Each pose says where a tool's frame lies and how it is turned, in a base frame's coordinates. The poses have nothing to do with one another.
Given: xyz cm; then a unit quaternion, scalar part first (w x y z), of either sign.
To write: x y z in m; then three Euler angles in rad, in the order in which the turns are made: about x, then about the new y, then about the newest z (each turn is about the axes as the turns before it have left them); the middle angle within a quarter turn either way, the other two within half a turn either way. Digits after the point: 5 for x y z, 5 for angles.
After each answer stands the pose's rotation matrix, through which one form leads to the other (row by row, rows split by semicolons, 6 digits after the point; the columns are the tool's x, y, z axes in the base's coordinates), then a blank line. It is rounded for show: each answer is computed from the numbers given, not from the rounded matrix.
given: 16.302 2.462 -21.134 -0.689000 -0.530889 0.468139 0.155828
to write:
0.16302 0.02462 -0.21134 1.57420 -0.94509 0.50301
0.513127 -0.282329 -0.810550; -0.711790 0.387749 -0.585666; 0.479641 0.877463 -0.001994

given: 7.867 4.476 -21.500 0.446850 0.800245 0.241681 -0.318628
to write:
0.07867 0.04476 -0.21500 1.99982 -0.29838 -0.77906
0.680133 0.671566 -0.293970; 0.102050 -0.483831 -0.869191; -0.725951 0.561166 -0.397603

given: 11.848 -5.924 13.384 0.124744 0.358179 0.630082 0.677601
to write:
0.11848 -0.05924 0.13384 -1.63687 0.69789 -2.76424
-0.712293 0.282311 0.642603; 0.620418 -0.174871 0.764527; 0.328207 0.943250 -0.050591

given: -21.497 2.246 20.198 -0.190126 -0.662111 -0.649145 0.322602
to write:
-0.21497 0.02246 0.20198 2.39140 -0.18135 -1.62259
-0.050922 0.982282 -0.180358; 0.736942 -0.084926 -0.670600; -0.674035 -0.167062 -0.719560

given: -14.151 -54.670 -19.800 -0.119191 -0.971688 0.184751 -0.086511
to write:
-0.14151 -0.54670 -0.19800 2.87271 0.12440 0.39263
0.916766 -0.379663 0.124082; -0.338418 -0.903321 -0.263599; 0.212164 0.199667 -0.956619

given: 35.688 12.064 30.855 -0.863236 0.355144 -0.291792 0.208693
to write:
0.35688 0.12064 0.30855 -0.70501 0.71022 -0.20325
0.742609 0.153046 0.652004; -0.567560 0.660640 0.491357; -0.355539 -0.734937 0.577460

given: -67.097 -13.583 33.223 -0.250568 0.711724 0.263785 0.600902
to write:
-0.67097 -0.13583 0.33223 -1.79308 0.80837 -1.36865
0.138669 0.676617 0.723160; 0.074351 -0.735267 0.673688; 0.987544 -0.039653 -0.152266

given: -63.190 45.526 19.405 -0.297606 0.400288 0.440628 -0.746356
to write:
-0.63190 0.45526 0.19405 0.96392 -1.03484 2.96147
-0.502400 -0.091484 -0.859782; 0.796996 -0.434555 -0.419474; -0.335248 -0.895987 0.291233

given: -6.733 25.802 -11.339 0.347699 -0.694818 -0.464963 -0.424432
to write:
-0.06733 0.25802 -0.11339 -1.99638 0.26973 -1.35399
0.207334 0.941279 0.266472; 0.350980 -0.325829 0.877866; 0.913141 -0.088485 -0.397926

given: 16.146 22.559 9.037 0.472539 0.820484 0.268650 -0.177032
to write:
0.16146 0.22559 0.09037 2.08411 -0.03662 -0.65425
0.792974 0.608155 -0.036609; 0.273537 -0.409068 -0.870540; -0.544399 0.680302 -0.490733

